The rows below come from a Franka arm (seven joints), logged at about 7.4 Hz.
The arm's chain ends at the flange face. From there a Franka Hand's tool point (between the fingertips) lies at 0.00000 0.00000 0.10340 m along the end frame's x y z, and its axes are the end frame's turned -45 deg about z.
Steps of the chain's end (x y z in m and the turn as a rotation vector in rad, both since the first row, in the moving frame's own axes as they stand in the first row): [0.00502, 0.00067, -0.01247, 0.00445, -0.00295, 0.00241]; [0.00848, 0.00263, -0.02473, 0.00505, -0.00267, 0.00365]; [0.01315, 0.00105, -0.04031, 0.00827, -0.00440, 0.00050]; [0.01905, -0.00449, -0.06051, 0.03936, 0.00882, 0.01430]
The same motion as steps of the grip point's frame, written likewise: [0.00319, 0.00348, -0.01247, 0.00523, 0.00106, 0.00241]; [0.00431, 0.00729, -0.02473, 0.00546, 0.00168, 0.00365]; [0.00884, 0.00911, -0.04031, 0.00896, 0.00274, 0.00050]; [0.02018, 0.00809, -0.06059, 0.02160, 0.03407, 0.01430]
